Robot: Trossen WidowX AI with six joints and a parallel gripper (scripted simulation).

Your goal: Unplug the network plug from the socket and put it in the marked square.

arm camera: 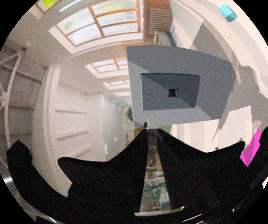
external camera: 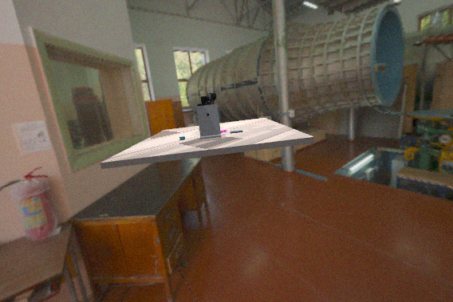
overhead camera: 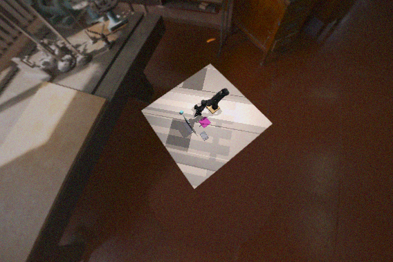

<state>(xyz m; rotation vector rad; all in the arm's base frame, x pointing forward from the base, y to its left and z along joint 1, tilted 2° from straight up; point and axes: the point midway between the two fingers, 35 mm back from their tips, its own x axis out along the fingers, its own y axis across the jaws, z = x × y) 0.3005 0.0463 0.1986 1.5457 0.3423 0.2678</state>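
The magenta marked square is 110 mm behind my gripper tip, 50 mm to the left of it and 230 mm below it. Round my gripper tip: dark grey flat piece: 10 mm behind, 210 mm to the left, 230 mm below; network plug: 10 mm ahead; grey upright panel: 110 mm ahead, 10 mm to the left, 120 mm below.
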